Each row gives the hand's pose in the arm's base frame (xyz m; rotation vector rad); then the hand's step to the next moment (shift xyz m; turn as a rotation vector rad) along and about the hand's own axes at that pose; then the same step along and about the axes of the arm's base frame.
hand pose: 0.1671 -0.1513 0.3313 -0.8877 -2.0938 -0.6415
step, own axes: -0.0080 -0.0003 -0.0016 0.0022 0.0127 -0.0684
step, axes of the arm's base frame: 0.0043 -0.0043 -0.0055 0.0392 -0.0374 0.0437
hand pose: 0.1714 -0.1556 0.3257 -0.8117 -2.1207 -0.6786
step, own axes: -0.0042 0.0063 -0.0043 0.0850 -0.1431 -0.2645
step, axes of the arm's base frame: 0.0087 -0.0001 0.0004 -0.0272 -0.2459 0.1909
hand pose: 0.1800 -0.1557 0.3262 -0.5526 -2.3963 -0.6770
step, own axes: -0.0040 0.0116 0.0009 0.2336 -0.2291 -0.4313
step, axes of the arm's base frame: 0.0086 0.0087 0.0007 -0.1128 -0.3763 0.3725
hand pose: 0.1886 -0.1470 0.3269 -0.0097 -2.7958 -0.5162
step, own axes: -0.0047 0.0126 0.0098 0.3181 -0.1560 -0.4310
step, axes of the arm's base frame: 0.0024 0.0154 -0.0057 -0.1892 -0.3118 0.4222
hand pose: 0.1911 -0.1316 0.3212 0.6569 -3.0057 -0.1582
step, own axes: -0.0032 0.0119 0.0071 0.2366 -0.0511 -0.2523
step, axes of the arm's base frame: -0.0026 0.0127 -0.0058 -0.1731 -0.1673 0.2536
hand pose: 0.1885 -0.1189 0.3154 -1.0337 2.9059 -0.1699
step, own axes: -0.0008 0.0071 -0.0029 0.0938 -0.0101 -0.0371
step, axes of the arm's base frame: -0.0041 0.0062 0.0020 -0.0696 -0.0639 0.0369
